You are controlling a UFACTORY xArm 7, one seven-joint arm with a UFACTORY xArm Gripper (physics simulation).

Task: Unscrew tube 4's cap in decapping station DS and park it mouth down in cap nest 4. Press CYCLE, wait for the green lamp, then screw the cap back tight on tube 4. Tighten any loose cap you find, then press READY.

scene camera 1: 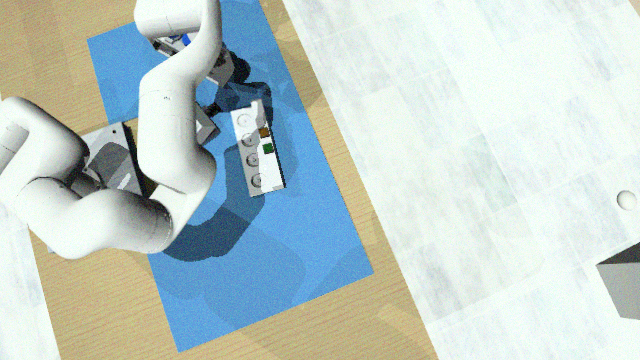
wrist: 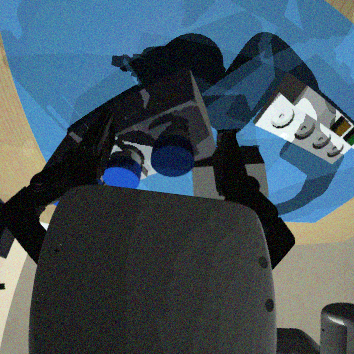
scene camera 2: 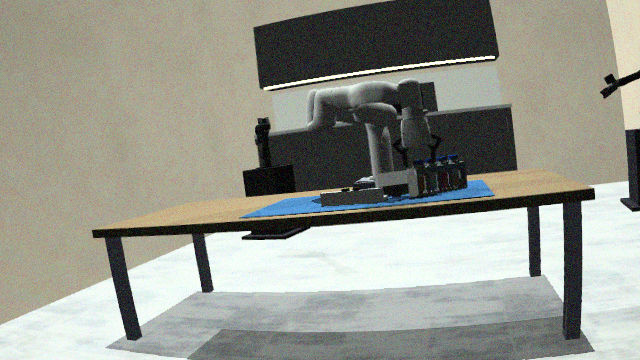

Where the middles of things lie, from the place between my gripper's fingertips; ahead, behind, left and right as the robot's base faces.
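Labels:
My hand is 90 mm past the grey button box (scene camera 1: pixel 206 129), 60 mm above it and 140 mm to the left of it.

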